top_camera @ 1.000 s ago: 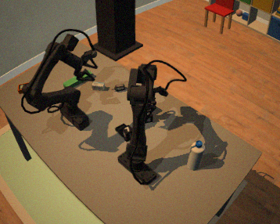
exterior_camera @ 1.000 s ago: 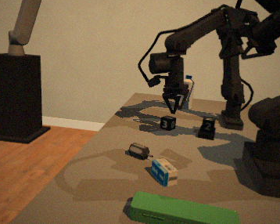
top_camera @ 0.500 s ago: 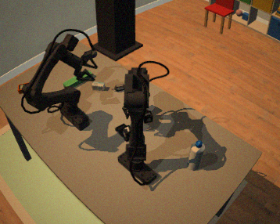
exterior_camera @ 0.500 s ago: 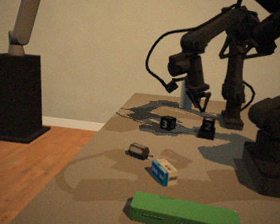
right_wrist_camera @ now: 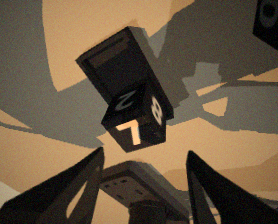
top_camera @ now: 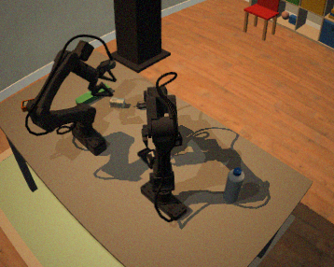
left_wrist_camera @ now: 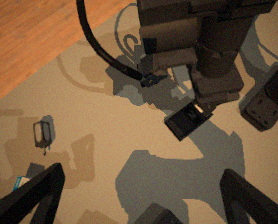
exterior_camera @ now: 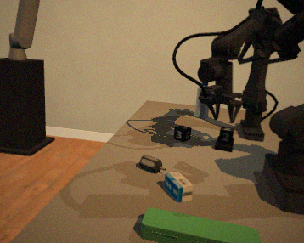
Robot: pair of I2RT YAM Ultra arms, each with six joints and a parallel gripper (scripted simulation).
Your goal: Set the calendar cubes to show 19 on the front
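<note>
Now: right hand 10 mm past the black cube and 60 mm above it. Round my right hand: blue-and-white box (130 mm ahead, 400 mm to the left, 70 mm below); green box (80 mm ahead, 550 mm to the left, 70 mm below); dark grey object (200 mm ahead, 300 mm to the left, 70 mm below).
</note>
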